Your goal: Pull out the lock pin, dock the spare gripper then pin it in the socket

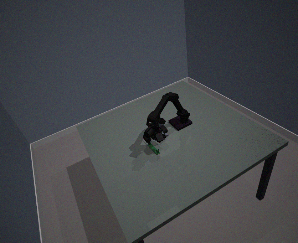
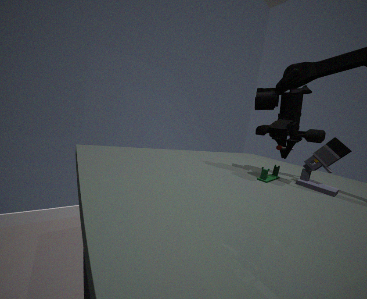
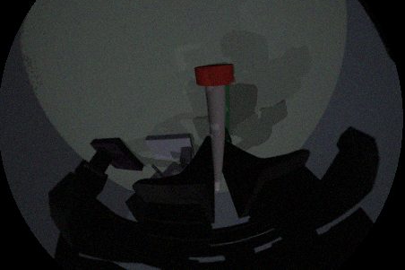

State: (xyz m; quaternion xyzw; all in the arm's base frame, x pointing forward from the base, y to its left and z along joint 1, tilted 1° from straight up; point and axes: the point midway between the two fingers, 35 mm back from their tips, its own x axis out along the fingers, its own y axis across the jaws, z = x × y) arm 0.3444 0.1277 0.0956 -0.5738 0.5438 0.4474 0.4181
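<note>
The grey mount is 100 mm to the right of my gripper tip, 80 mm behind it and 30 mm below it. Round my gripper tip: green cradle: 60 mm below, 30 mm ahead; then spare gripper: 110 mm to the right, 90 mm behind, 40 mm above.
</note>
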